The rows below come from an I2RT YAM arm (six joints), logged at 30 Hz.
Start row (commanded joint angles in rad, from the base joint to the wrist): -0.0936 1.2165 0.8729 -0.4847 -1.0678 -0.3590
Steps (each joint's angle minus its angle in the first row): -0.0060 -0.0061 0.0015 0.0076 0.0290 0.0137; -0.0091 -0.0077 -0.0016 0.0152 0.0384 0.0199; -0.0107 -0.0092 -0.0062 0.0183 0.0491 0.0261; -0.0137 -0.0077 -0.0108 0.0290 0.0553 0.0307; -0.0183 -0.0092 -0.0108 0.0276 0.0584 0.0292; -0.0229 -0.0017 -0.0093 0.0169 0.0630 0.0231; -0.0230 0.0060 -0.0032 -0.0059 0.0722 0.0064; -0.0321 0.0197 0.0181 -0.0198 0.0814 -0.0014; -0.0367 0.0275 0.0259 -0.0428 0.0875 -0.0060; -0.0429 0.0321 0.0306 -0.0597 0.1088 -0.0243; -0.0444 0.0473 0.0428 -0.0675 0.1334 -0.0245; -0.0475 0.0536 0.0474 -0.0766 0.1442 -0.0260; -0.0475 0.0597 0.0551 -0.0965 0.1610 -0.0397; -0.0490 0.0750 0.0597 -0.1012 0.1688 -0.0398; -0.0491 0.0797 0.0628 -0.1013 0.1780 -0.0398; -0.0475 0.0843 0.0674 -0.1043 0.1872 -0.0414; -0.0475 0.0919 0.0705 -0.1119 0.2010 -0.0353; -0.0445 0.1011 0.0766 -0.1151 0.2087 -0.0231; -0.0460 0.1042 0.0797 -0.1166 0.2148 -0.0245; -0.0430 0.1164 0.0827 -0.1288 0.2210 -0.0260; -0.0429 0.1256 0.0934 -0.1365 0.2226 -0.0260
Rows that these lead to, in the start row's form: -0.0996 1.2104 0.8744 -0.4771 -1.0388 -0.3453; -0.1027 1.2088 0.8713 -0.4695 -1.0294 -0.3391; -0.1043 1.2073 0.8667 -0.4664 -1.0187 -0.3329; -0.1073 1.2088 0.8621 -0.4557 -1.0125 -0.3283; -0.1119 1.2073 0.8621 -0.4571 -1.0094 -0.3298; -0.1165 1.2148 0.8636 -0.4678 -1.0048 -0.3359; -0.1166 1.2225 0.8697 -0.4906 -0.9956 -0.3526; -0.1257 1.2362 0.8910 -0.5045 -0.9864 -0.3604; -0.1303 1.2440 0.8988 -0.5275 -0.9803 -0.3650; -0.1365 1.2486 0.9035 -0.5444 -0.9590 -0.3833; -0.1380 1.2638 0.9157 -0.5522 -0.9344 -0.3835; -0.1411 1.2701 0.9203 -0.5613 -0.9236 -0.3850; -0.1411 1.2762 0.9280 -0.5812 -0.9068 -0.3987; -0.1426 1.2915 0.9326 -0.5859 -0.8990 -0.3988; -0.1427 1.2962 0.9357 -0.5860 -0.8898 -0.3988; -0.1411 1.3008 0.9403 -0.5890 -0.8806 -0.4004; -0.1411 1.3084 0.9434 -0.5966 -0.8668 -0.3943; -0.1381 1.3176 0.9495 -0.5998 -0.8591 -0.3821; -0.1396 1.3207 0.9526 -0.6013 -0.8530 -0.3835; -0.1366 1.3329 0.9556 -0.6135 -0.8468 -0.3850; -0.1365 1.3421 0.9663 -0.6212 -0.8452 -0.3850
